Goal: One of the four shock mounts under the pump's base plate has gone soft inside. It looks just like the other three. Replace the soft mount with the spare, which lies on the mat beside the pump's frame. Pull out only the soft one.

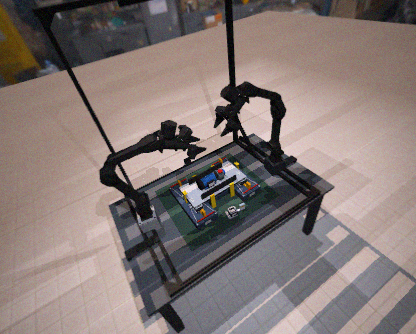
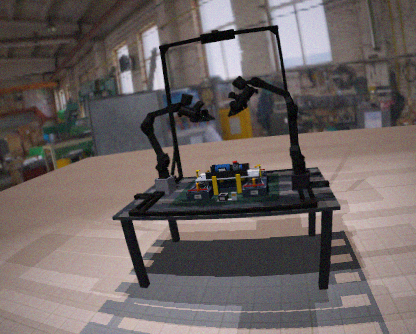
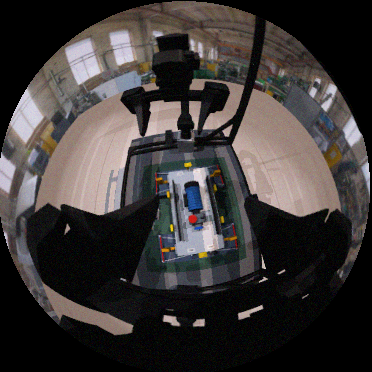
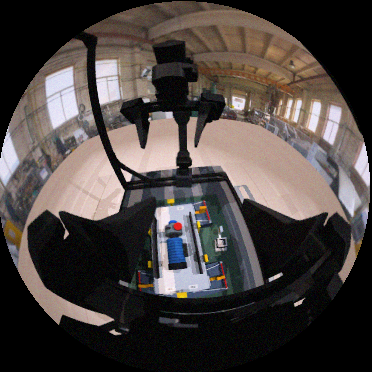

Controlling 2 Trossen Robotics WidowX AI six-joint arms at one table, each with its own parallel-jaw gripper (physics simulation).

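Observation:
The blue pump (image 1: 207,180) (image 2: 221,168) (image 3: 193,197) (image 4: 176,251) sits on its pale base plate (image 3: 190,246) (image 4: 197,283). Dark, red-edged blocks with orange parts stand at the corners; the mounts are too small to tell apart. A white square piece with a dark centre (image 1: 231,211) (image 2: 223,196) (image 4: 220,243) and a smaller pale block (image 1: 242,205) (image 4: 221,229) lie beside the frame; I cannot tell which is the spare. My left gripper (image 1: 220,129) (image 2: 230,115) (image 3: 203,200) and right gripper (image 1: 202,144) (image 2: 212,118) (image 4: 200,200) are open, empty, high above the pump.
Yellow posts (image 1: 213,201) (image 2: 239,183) stand along the frame's near side. The frame rests on a green mat (image 1: 192,239). A tall black gantry (image 1: 230,45) (image 2: 167,80) rises behind. The two grippers hang close together.

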